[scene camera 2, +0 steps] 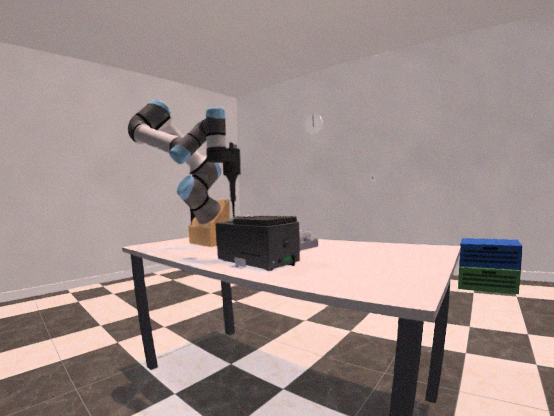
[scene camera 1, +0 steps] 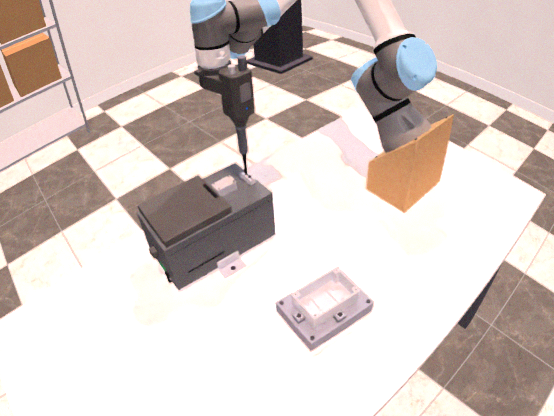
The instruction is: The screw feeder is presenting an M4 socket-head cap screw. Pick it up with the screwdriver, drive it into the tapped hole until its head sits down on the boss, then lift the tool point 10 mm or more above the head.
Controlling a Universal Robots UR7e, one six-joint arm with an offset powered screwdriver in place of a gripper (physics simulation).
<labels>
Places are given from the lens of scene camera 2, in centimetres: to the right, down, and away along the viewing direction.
black screw feeder (scene camera 2: 230, 243): -17, 13, 103
</labels>
